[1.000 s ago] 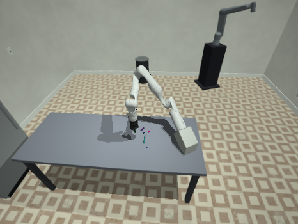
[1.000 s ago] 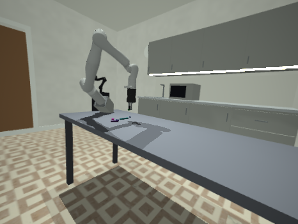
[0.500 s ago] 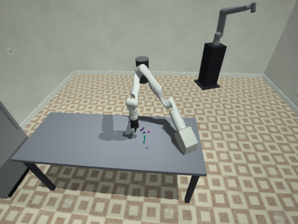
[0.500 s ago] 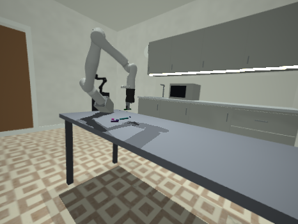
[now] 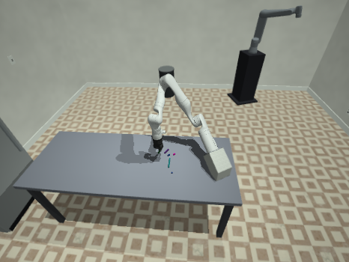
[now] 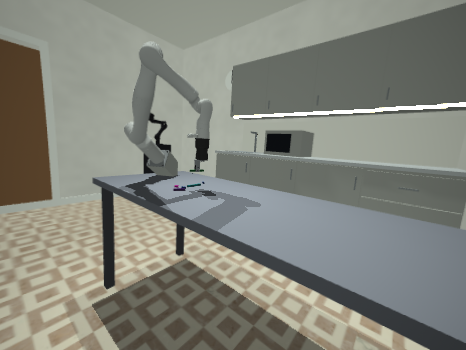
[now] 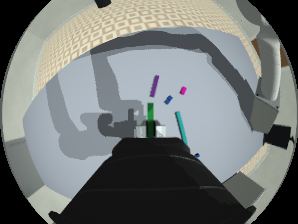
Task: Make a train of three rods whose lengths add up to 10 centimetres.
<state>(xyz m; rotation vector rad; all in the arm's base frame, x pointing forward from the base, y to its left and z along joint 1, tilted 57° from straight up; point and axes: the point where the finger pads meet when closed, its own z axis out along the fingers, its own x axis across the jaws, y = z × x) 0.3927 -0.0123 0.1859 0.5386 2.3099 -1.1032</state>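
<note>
My gripper is now 110 mm above the purple rod, 70 mm to the left of it and 60 mm past it. Also, from my hand: magenta rod: 120 mm behind, 110 mm below, 10 mm to the right; then turquoise rod: 110 mm below, 70 mm to the left, 60 mm behind; then green rod: 10 mm below.
</note>
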